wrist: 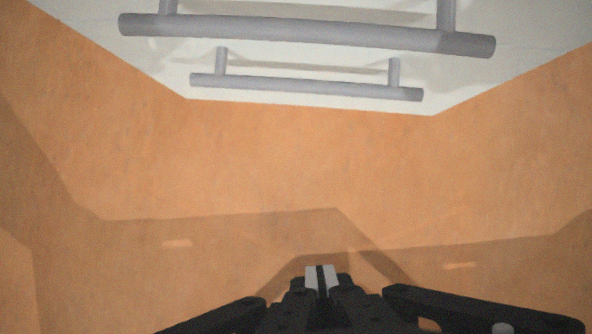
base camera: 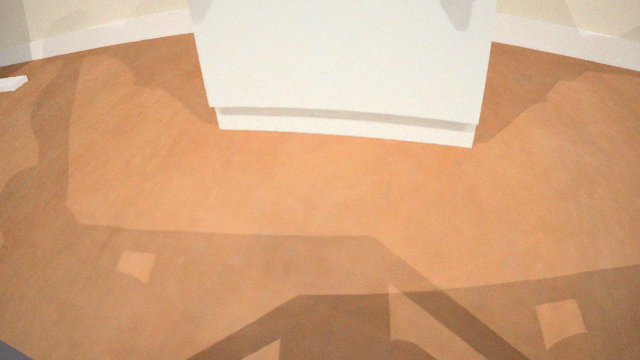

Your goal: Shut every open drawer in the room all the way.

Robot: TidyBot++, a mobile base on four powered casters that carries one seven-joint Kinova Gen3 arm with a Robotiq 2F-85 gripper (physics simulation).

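Frame: origin at the arm's base, x ahead, y left, z up, level; centimetres.
Where they show: gripper, between the fingertips: (wrist: 320,285).
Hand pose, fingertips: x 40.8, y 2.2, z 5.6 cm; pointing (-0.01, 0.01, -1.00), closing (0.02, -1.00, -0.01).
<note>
After its pixels a point has its place.
A white cabinet (base camera: 345,60) @(x 57.2, y 0.4, z -25.6 cm) (wrist: 530,25) @(x 55.2, y -13.3, z 0.6 cm) stands ahead, with a recessed base under its front. In the wrist view its front fills the top, with a large grey bar handle (wrist: 300,31) @(x 54.0, y 2.3, z 4.2 cm) and a smaller-looking grey bar handle (wrist: 300,87) @(x 54.0, y 2.6, z -8.0 cm) below it. A thin seam runs across the front near the upper handle, and the front faces beside it look flush. The cabinet's top part is out of both views. My gripper (wrist: 320,285) @(x 40.8, y 2.2, z 5.6 cm) is shut with nothing between its fingers, over the floor in front of the cabinet and apart from both handles.
Cream walls with a white baseboard (base camera: 555,40) @(x 104.7, y -63.3, z -35.5 cm) run behind the cabinet on both sides. A flat white piece (base camera: 12,83) shows at the left edge of the base view. Shadows fall on the orange-brown floor (base camera: 300,190) @(x 47.4, y 6.7, z -39.7 cm) (wrist: 280,160) @(x 49.0, y 7.2, z -39.7 cm). A grey corner shows at the bottom left.
</note>
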